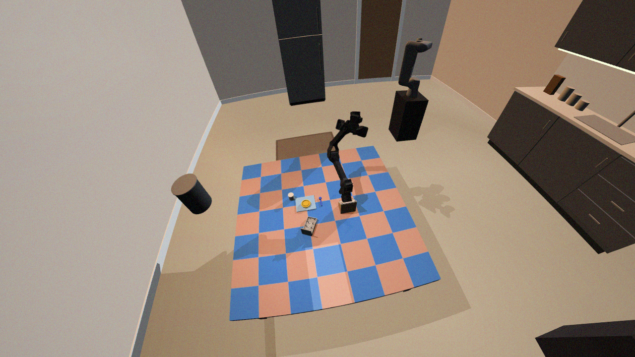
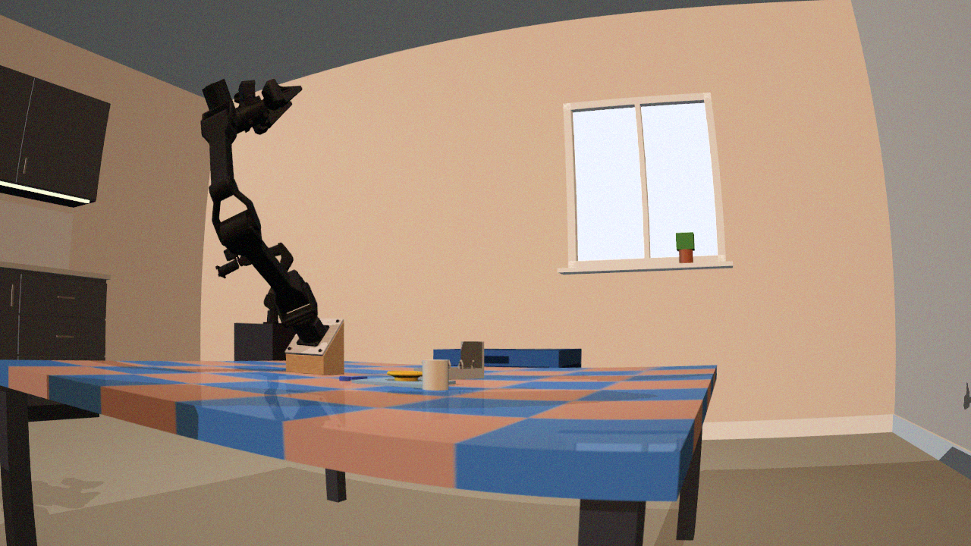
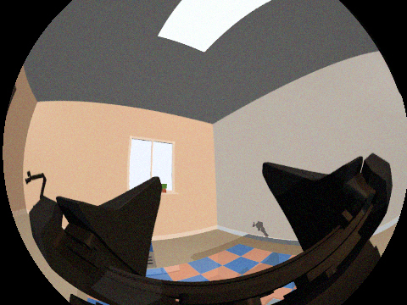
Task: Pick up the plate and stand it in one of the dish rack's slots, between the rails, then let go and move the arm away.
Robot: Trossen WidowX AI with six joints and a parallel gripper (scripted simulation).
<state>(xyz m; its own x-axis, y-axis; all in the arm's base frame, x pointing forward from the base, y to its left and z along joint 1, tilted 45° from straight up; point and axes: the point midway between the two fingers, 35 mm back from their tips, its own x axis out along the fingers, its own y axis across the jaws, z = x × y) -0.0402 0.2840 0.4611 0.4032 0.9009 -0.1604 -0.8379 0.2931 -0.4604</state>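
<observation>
Now: gripper tip 61 cm above the yellow plate, 31 cm short of it and 3 cm to the right of it. From my gripper tip the other things lie so: blue spoon (63 cm below, 19 cm ahead, 1 cm to the left); then pale blue mat (63 cm below, 31 cm ahead, 1 cm to the left); then grey dish rack (61 cm below, 30 cm ahead, 22 cm to the left).
</observation>
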